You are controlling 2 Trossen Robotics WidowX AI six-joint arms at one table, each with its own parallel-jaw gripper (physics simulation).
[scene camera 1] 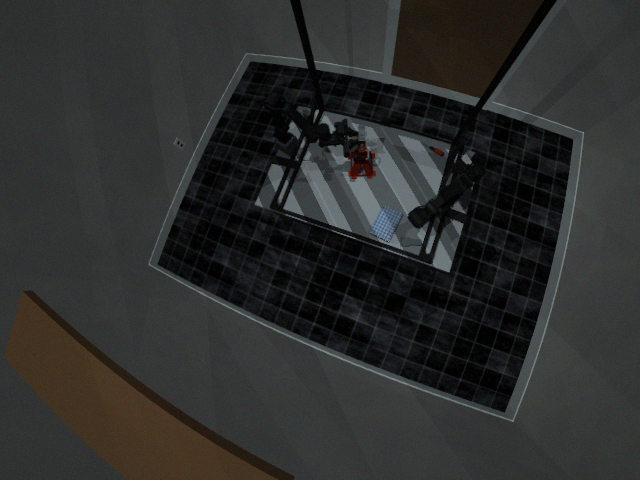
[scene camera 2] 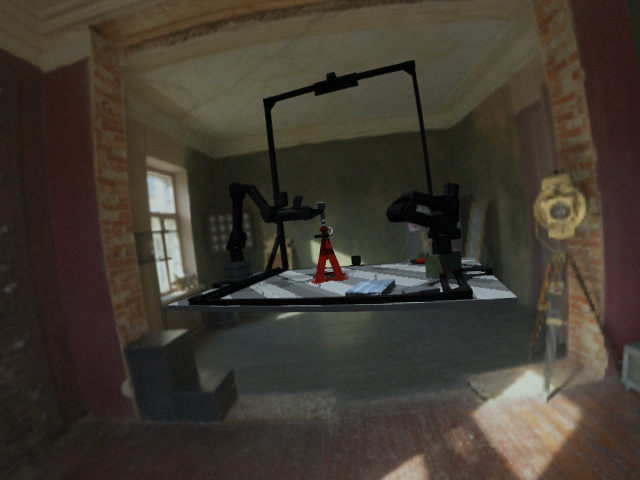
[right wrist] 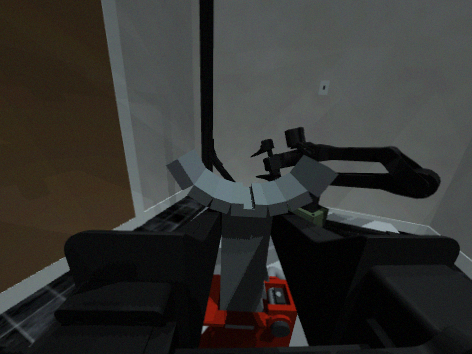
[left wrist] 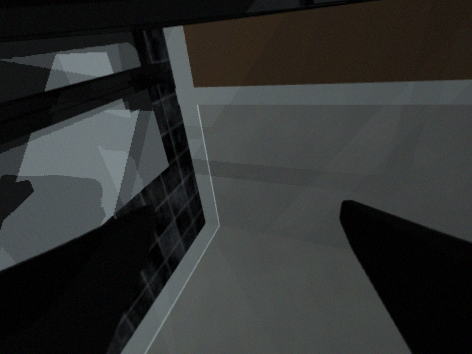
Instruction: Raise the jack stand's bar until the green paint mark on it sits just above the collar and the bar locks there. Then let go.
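Pixels of known places: left gripper, fingertip midpoint: (right wrist: 253, 166) (left wrist: 247, 212); right gripper, fingertip midpoint: (scene camera 1: 363, 136) (scene camera 2: 323, 211) (right wrist: 245, 208); left arm's base, link origin: (scene camera 2: 442, 253) (right wrist: 308, 206); right arm's base, link origin: (scene camera 1: 284, 138) (scene camera 2: 237, 261).
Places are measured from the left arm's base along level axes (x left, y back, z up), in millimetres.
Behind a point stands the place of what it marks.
The red jack stand (scene camera 1: 361, 167) @[x 233, y -430, z 2 mm] (scene camera 2: 327, 248) @[x 215, y -433, z 53 mm] (right wrist: 240, 335) @[x 208, y -475, z 122 mm] stands upright on the table. Its grey bar (scene camera 2: 323, 220) @[x 204, y -452, z 178 mm] (right wrist: 244, 260) @[x 203, y -472, z 190 mm] rises from the red collar (right wrist: 235, 318) @[x 206, y -479, z 143 mm] and carries a curved grey saddle (scene camera 2: 321, 205) @[x 218, y -437, z 244 mm] (right wrist: 255, 195) @[x 202, y -467, z 236 mm]. My right gripper (scene camera 2: 320, 211) @[x 189, y -463, z 219 mm] (right wrist: 245, 208) @[x 189, y -463, z 219 mm] is shut on the bar just below the saddle, one dark finger on each side. I cannot make out the green paint mark in any view. My left gripper (left wrist: 247, 212) @[x -237, y -67, z 97 mm] (right wrist: 253, 166) @[x -237, y -67, z 97 mm] is open and empty, away from the stand at the right of the scene views.
A blue checked cloth or pad (scene camera 1: 386, 223) @[x 307, y -91, z -62 mm] (scene camera 2: 371, 287) @[x 327, y -73, z -62 mm] lies near the table's front edge. A red-handled tool (scene camera 1: 438, 151) @[x -216, y -250, z -62 mm] (scene camera 2: 417, 260) @[x -203, y -267, z -68 mm] lies at the back right. A dark frame (scene camera 2: 269, 149) @[x 170, y -942, z 639 mm] (scene camera 2: 421, 129) @[x -313, y -230, z 582 mm] rises over the table, with rails along its edges.
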